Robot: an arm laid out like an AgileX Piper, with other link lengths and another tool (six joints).
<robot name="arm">
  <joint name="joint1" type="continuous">
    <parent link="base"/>
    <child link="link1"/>
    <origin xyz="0 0 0.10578" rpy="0 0 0"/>
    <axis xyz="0 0 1"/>
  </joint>
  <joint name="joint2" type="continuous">
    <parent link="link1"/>
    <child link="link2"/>
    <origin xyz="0 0 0" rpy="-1.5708 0 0"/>
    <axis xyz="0 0 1"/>
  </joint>
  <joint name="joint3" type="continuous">
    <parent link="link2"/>
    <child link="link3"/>
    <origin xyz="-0.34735 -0.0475 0" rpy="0 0 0"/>
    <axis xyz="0 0 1"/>
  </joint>
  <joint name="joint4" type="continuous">
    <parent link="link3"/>
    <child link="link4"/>
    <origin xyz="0.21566 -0.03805 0" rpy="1.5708 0 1.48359"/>
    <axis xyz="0 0 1"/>
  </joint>
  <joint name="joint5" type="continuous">
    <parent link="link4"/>
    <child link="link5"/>
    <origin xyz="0 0 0" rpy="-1.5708 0 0"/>
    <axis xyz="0 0 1"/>
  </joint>
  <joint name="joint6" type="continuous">
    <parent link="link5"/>
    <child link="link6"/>
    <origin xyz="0 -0.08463 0" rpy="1.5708 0 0"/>
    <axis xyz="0 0 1"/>
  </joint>
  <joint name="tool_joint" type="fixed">
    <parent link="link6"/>
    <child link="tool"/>
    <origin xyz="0.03 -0.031 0.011" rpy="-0.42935 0 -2.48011"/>
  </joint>
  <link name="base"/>
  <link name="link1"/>
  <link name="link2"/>
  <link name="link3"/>
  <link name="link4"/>
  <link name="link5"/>
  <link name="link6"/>
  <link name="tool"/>
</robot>
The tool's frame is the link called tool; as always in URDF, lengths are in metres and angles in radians. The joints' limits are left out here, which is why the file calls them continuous.
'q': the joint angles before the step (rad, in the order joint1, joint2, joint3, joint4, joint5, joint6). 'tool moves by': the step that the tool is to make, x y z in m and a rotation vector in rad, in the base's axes. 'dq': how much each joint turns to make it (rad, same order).
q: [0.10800, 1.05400, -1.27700, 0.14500, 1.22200, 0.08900]
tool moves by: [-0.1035, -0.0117, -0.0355, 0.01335, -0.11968, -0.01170]
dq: [0.00113, -0.34983, 0.22680, -0.00884, 0.00089, 0.01309]
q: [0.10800, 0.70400, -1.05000, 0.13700, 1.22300, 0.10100]
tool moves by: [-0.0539, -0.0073, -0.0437, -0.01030, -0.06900, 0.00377]
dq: [0.00003, -0.22799, 0.16120, -0.01002, 0.00079, -0.01200]
